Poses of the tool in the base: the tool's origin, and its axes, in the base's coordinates. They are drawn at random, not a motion.
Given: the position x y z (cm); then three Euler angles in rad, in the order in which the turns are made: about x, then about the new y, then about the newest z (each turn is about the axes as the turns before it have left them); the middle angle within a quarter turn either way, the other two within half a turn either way.
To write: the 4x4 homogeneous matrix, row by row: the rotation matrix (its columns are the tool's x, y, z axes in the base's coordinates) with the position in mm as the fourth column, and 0 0 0 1 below. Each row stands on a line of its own. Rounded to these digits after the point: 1 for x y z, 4 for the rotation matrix.
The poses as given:
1: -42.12 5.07 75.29 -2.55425 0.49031 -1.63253
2: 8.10 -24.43 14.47 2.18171 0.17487 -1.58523
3: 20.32 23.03 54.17 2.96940 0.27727 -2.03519
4: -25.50 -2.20 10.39 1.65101 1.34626 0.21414
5: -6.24 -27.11 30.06 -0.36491 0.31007 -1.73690
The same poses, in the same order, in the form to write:
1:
-0.0544 0.8805 0.4709 -421.2
0.8469 -0.2091 0.4889 50.7
0.5289 0.4254 -0.7343 752.9
0 0 0 1

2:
-0.0142 0.9846 0.1740 81.0
0.5715 0.1508 -0.8066 -244.3
-0.8205 0.0880 -0.5649 144.7
0 0 0 1

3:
-0.4308 0.8599 0.2737 203.2
0.8599 0.4832 -0.1648 230.3
-0.2740 0.1644 -0.9476 541.7
0 0 0 1

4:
0.2176 -0.0473 0.9749 -255.0
0.9325 -0.2848 -0.2219 -22.0
0.2882 0.9574 -0.0178 103.9
0 0 0 1

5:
-0.1575 0.9392 0.3051 -62.4
-0.9033 -0.2618 0.3398 -271.1
0.3991 -0.2221 0.8896 300.6
0 0 0 1

